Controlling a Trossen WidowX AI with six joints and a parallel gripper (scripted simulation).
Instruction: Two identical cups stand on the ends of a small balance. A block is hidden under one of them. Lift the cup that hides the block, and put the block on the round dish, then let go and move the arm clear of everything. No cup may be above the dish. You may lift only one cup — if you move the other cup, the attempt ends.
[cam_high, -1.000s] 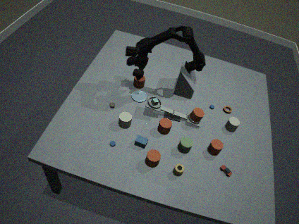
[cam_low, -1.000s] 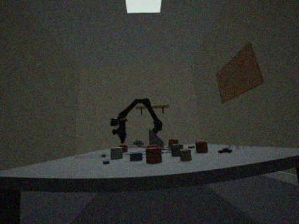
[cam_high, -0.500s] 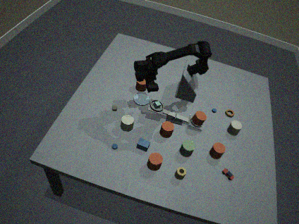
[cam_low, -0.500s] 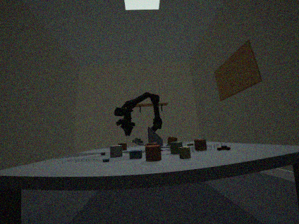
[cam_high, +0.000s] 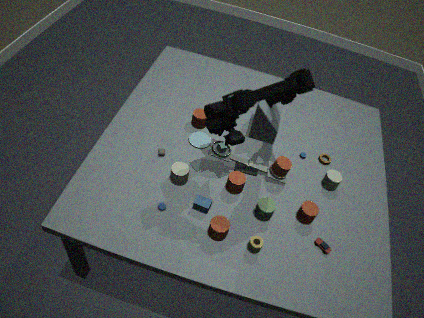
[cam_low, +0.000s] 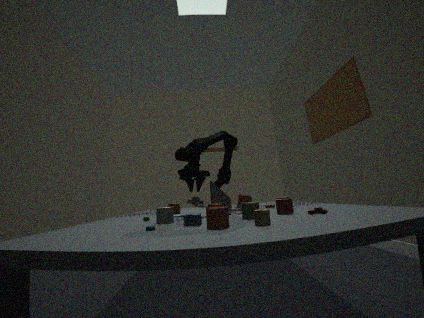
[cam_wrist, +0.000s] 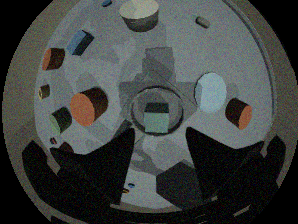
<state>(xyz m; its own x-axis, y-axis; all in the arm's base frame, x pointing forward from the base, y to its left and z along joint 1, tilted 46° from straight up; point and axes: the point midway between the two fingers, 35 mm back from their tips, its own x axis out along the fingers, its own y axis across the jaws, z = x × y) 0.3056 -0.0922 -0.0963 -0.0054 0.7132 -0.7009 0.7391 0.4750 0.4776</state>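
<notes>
My gripper tip is now 4 cm above the greenish block. The rest, counted from my gripper tip: blue box (25 cm ahead, 11 cm below); pale blue round dish (12 cm below, 11 cm to the right, 9 cm behind).
</notes>
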